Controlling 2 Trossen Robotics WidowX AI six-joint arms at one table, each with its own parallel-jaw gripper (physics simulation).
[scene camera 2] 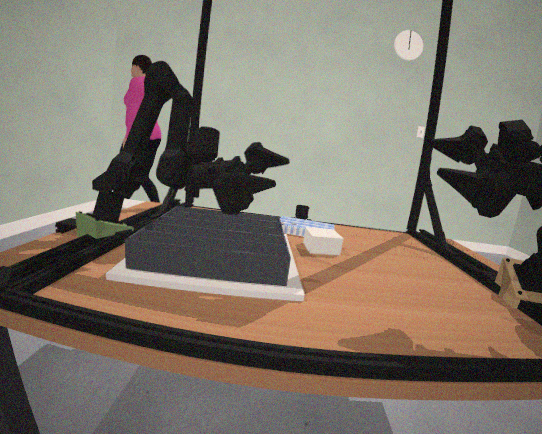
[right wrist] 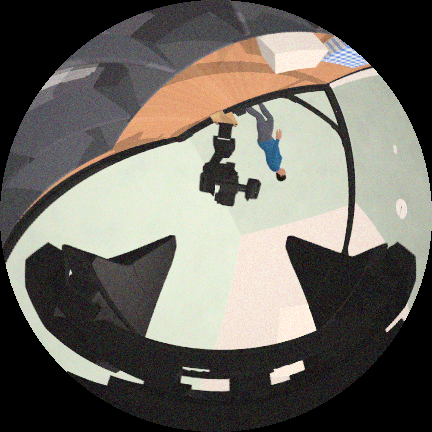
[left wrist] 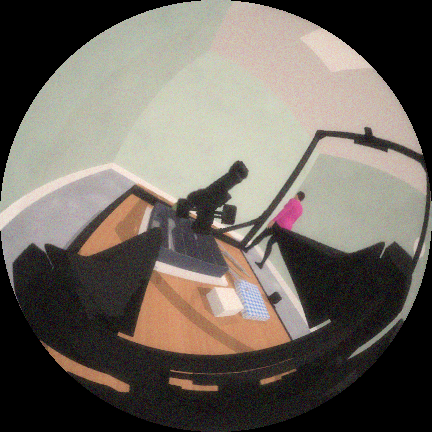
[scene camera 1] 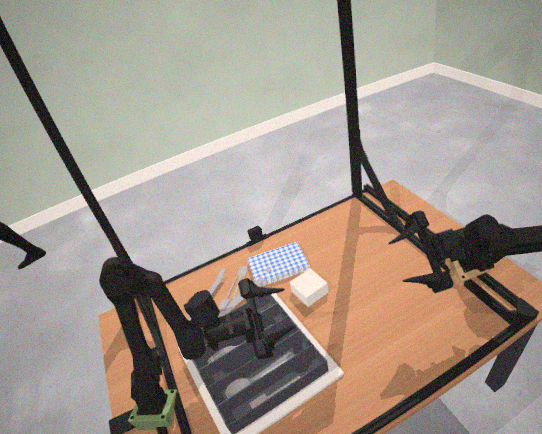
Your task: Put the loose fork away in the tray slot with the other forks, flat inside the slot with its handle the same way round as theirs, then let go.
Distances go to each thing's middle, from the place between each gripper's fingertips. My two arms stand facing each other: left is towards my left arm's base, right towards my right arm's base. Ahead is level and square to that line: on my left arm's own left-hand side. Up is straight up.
My left gripper is now 22 cm past the white block (scene camera 2: 317,240), 14 cm to the left of it and 24 cm above it. Also, from my left hand: dark cutlery tray (scene camera 2: 250,248): 8 cm behind, 37 cm to the right, 23 cm below.
My right gripper is now 2 cm past the dark cutlery tray, 12 cm to the left of it and 16 cm above it. The rest, counted from my right hand: white block (17 cm behind, 11 cm to the left, 17 cm below).
